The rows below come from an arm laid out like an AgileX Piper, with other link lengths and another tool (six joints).
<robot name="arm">
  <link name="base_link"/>
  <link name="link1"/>
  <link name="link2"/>
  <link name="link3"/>
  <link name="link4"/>
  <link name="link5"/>
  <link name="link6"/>
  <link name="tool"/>
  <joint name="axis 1" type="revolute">
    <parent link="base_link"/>
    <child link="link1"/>
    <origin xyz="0 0 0.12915" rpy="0 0 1.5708"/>
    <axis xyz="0 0 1"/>
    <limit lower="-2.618" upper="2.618"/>
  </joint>
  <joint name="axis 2" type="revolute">
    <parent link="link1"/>
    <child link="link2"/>
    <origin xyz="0 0 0" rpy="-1.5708 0 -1.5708"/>
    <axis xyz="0 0 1"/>
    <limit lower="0" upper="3.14"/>
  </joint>
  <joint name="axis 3" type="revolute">
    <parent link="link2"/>
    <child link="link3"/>
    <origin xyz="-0.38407 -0.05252 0" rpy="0 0 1.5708"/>
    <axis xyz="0 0 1"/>
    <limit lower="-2.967" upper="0"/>
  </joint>
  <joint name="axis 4" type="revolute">
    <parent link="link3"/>
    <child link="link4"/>
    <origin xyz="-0.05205 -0.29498 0" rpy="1.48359 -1.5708 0"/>
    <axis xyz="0 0 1"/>
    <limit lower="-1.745" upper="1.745"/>
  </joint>
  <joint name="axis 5" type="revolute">
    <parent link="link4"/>
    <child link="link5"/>
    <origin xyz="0 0 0" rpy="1.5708 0 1.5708"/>
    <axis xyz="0 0 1"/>
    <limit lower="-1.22" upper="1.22"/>
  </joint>
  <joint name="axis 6" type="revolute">
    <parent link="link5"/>
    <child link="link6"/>
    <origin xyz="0 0.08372 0" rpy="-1.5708 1.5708 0"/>
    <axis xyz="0 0 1"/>
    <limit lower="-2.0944" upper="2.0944"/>
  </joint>
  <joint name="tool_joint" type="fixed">
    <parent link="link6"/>
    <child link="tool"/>
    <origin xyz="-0.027 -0.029 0.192" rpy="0.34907 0 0.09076"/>
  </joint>
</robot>
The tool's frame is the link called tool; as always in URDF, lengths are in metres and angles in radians.
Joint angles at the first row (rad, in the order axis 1, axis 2, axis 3, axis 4, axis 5, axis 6):
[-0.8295, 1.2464, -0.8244, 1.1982, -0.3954, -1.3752]
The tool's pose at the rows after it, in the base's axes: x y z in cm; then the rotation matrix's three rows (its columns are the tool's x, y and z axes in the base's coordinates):
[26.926, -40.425, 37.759], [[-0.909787, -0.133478, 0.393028], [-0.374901, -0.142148, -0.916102], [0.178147, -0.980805, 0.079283]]
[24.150, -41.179, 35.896], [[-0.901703, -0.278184, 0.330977], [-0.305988, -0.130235, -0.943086], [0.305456, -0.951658, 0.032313]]
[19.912, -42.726, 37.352], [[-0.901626, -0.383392, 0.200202], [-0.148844, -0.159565, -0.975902], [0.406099, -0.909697, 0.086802]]
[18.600, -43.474, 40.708], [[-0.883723, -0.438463, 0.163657], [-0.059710, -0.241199, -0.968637], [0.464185, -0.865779, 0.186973]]
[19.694, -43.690, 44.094], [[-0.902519, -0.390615, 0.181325], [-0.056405, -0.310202, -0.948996], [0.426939, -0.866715, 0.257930]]
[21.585, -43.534, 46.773], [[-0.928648, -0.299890, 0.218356], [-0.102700, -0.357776, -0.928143], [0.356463, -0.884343, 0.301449]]
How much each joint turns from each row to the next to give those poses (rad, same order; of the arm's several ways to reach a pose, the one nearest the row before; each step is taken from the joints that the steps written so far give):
[0.0000, 0.0019, 0.0223, 0.1930, 0.0040, -0.1683]
[0.0000, 0.0000, 0.0149, 0.1172, -0.0981, -0.2079]
[0.0000, 0.0000, 0.0000, -0.0385, -0.1756, -0.0281]
[0.0000, 0.0000, -0.0186, -0.1098, -0.0862, 0.0250]
[0.0000, 0.0000, -0.0475, -0.0594, 0.0158, 0.0544]
[0.0000, 0.0000, -0.0485, -0.0345, 0.0609, 0.0709]

